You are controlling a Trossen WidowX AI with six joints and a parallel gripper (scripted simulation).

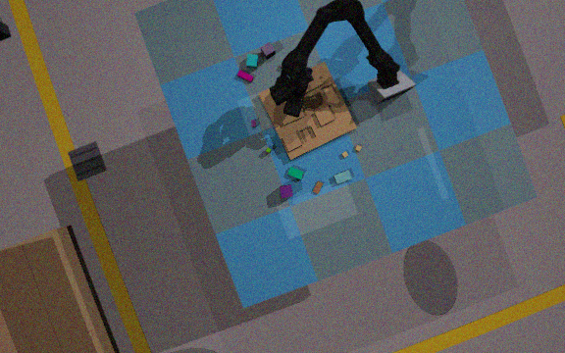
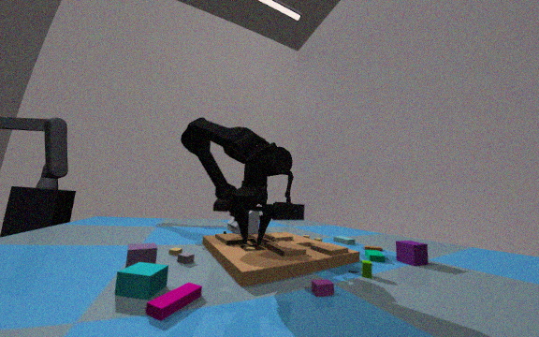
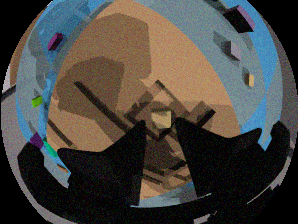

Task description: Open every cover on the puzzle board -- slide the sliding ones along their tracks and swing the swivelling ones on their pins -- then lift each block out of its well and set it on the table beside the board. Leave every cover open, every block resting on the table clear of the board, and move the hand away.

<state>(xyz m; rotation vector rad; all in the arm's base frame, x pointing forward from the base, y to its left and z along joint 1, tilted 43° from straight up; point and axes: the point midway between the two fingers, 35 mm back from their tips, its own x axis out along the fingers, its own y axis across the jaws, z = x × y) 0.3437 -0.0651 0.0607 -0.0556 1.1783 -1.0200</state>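
The grey block lies 140 mm to the right of my gripper tip and 20 mm below it. From my gripper tip the other things lie so: magenta block (200 mm ahead, 30 mm to the left, 20 mm below); then magenta bar (160 mm ahead, 160 mm to the right, 20 mm below); then teal cube (110 mm ahead, 200 mm to the right, 10 mm below).
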